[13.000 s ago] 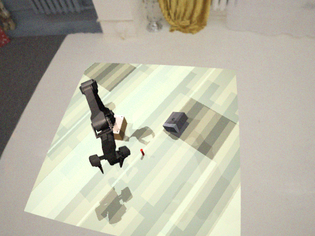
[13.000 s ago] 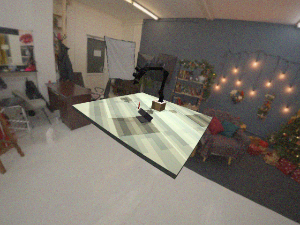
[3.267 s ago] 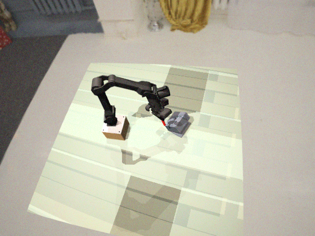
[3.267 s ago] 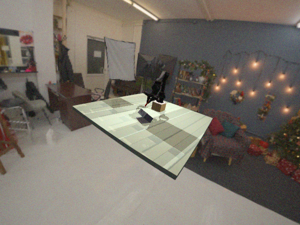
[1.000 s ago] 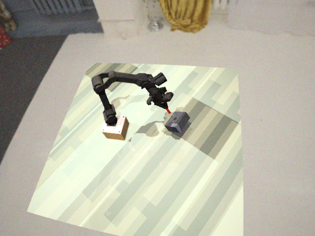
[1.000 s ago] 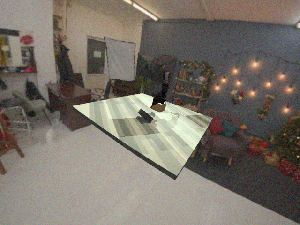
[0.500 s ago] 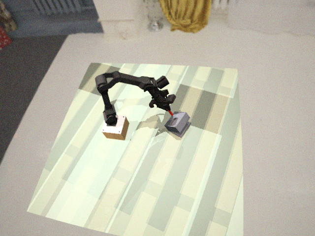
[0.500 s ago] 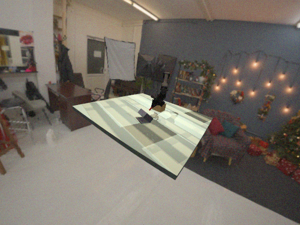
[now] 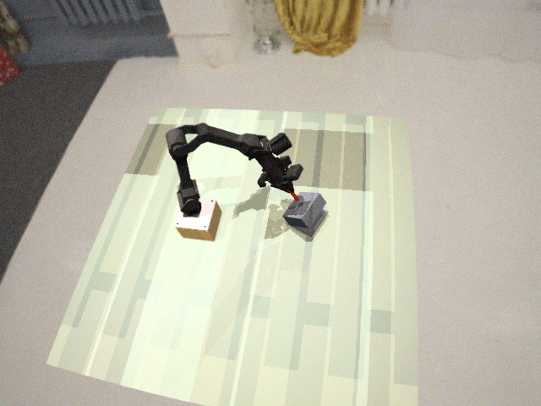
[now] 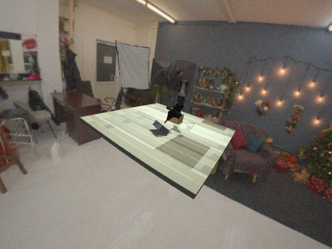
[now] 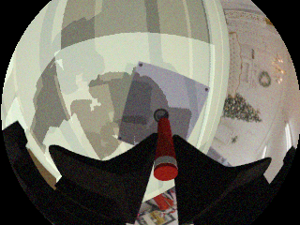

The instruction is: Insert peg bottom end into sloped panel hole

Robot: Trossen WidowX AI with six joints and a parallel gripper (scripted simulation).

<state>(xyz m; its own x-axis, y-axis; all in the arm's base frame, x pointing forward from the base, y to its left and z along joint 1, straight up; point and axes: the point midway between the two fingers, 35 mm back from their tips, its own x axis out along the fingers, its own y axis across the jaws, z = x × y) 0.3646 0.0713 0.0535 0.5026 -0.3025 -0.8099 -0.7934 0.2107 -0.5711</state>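
My gripper tip is now 40 mm short of the sloped grey panel, 30 mm to the left of it and 80 mm above it. From my gripper tip the other things lie so: red round peg 10 mm behind, 10 mm above.
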